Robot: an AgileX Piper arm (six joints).
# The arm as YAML. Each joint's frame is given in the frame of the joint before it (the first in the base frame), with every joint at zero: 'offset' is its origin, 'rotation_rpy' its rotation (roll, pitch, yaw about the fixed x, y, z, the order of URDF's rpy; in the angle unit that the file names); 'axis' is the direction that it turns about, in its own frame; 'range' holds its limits. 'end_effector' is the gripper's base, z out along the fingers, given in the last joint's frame.
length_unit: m
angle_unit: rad
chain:
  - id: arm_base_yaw
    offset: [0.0, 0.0, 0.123]
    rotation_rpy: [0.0, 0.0, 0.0]
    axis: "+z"
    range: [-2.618, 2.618]
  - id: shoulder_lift
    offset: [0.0, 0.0, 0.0]
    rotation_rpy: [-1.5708, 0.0, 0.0]
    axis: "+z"
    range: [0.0, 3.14]
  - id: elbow
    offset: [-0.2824, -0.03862, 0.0]
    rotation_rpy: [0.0, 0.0, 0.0]
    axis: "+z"
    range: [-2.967, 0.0]
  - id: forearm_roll
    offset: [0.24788, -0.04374, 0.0]
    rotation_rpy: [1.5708, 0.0, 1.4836]
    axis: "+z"
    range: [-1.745, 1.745]
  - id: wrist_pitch
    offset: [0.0, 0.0, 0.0]
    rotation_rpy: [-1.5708, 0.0, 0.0]
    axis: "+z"
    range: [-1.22, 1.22]
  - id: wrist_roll
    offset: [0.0, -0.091, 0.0]
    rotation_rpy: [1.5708, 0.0, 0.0]
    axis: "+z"
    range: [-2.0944, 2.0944]
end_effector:
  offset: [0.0, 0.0, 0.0]
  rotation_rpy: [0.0, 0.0, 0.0]
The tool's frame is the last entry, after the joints.
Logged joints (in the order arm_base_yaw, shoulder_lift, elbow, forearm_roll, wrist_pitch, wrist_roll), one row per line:
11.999, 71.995, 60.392, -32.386, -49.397, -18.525
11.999, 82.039, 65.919, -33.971, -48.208, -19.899
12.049, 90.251, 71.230, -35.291, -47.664, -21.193
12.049, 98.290, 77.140, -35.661, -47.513, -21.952
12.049, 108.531, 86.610, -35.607, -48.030, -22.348
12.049, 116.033, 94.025, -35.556, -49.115, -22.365
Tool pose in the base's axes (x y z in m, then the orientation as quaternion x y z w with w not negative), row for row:
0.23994, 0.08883, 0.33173, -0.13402, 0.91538, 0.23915, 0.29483
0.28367, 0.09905, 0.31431, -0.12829, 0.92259, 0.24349, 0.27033
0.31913, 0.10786, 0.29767, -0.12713, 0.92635, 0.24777, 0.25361
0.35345, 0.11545, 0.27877, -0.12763, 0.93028, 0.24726, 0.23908
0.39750, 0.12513, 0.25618, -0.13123, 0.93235, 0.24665, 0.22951
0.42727, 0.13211, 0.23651, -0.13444, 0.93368, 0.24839, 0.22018
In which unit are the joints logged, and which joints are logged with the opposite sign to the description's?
The joints are logged in degrees. Opposite sign: elbow, forearm_roll, wrist_pitch.
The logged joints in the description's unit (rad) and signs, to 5 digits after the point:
0.20942, 1.25655, -1.05404, 0.56524, 0.86214, -0.32332
0.20942, 1.43185, -1.15050, 0.59291, 0.84139, -0.34730
0.21029, 1.57518, -1.24320, 0.61594, 0.83189, -0.36989
0.21029, 1.71548, -1.34635, 0.62240, 0.82926, -0.38313
0.21029, 1.89422, -1.51163, 0.62146, 0.83828, -0.39005
0.21029, 2.02516, -1.64105, 0.62057, 0.85722, -0.39034

